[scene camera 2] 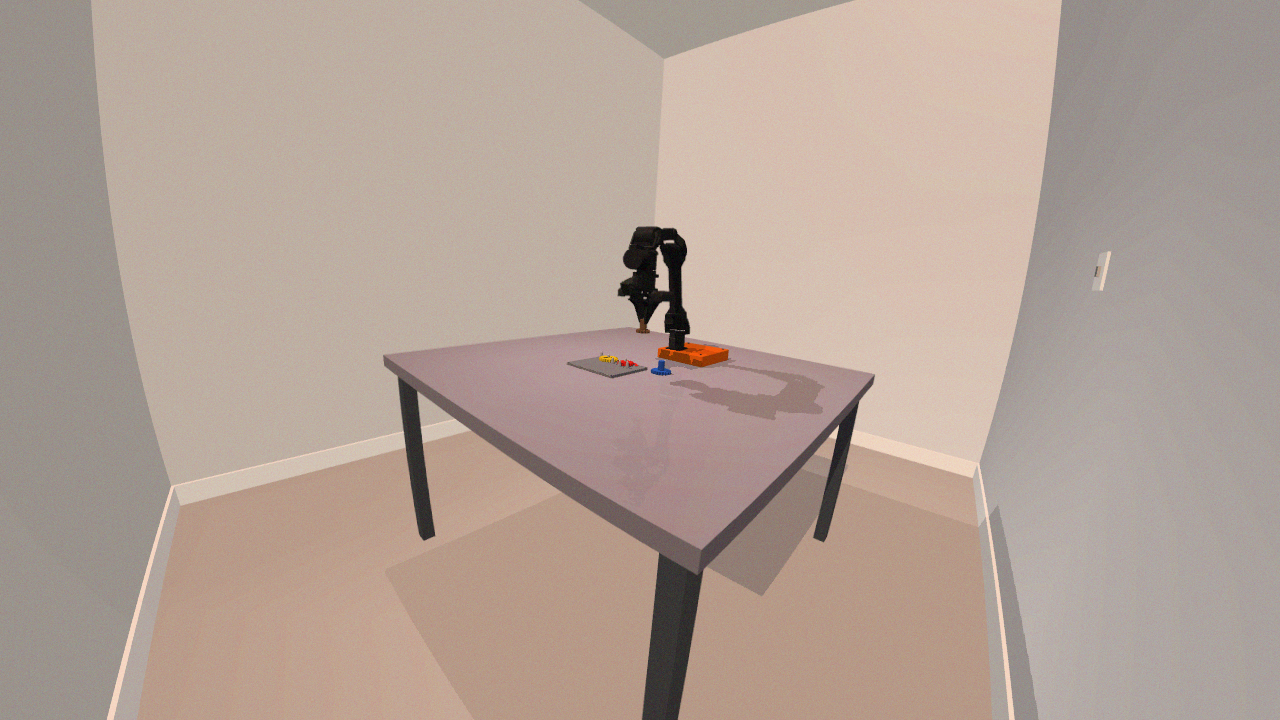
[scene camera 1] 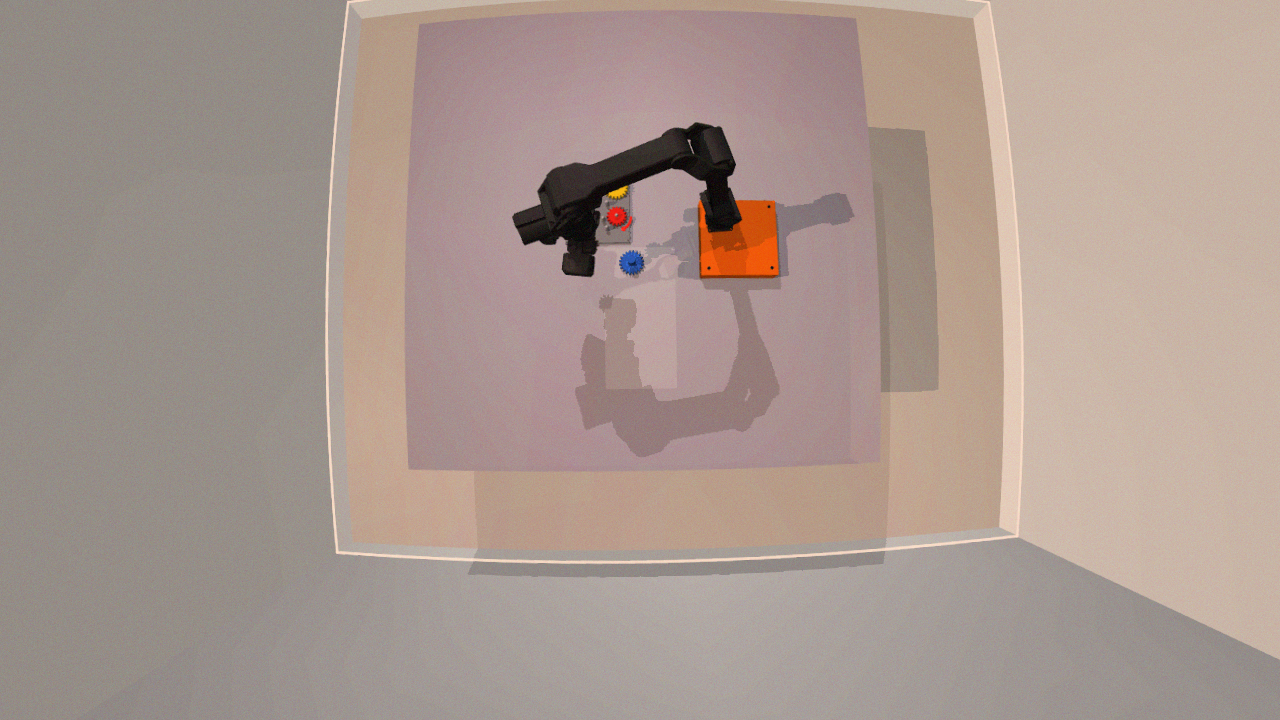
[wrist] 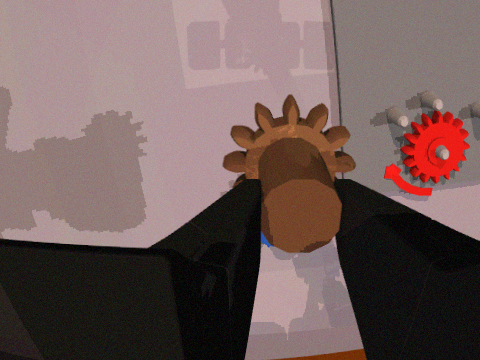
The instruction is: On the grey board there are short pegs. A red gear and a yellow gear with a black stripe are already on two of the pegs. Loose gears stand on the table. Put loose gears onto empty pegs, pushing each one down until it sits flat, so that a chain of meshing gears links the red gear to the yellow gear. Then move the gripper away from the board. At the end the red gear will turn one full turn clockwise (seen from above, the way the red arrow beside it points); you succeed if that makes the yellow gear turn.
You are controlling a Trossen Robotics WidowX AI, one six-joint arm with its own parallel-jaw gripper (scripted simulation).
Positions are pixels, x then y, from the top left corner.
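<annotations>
My gripper in scene camera 1 point(588, 241). My gripper also in scene camera 2 and in the wrist view. My gripper, same spot: point(wrist: 197, 286) is point(scene camera 2: 642, 302).
</annotations>
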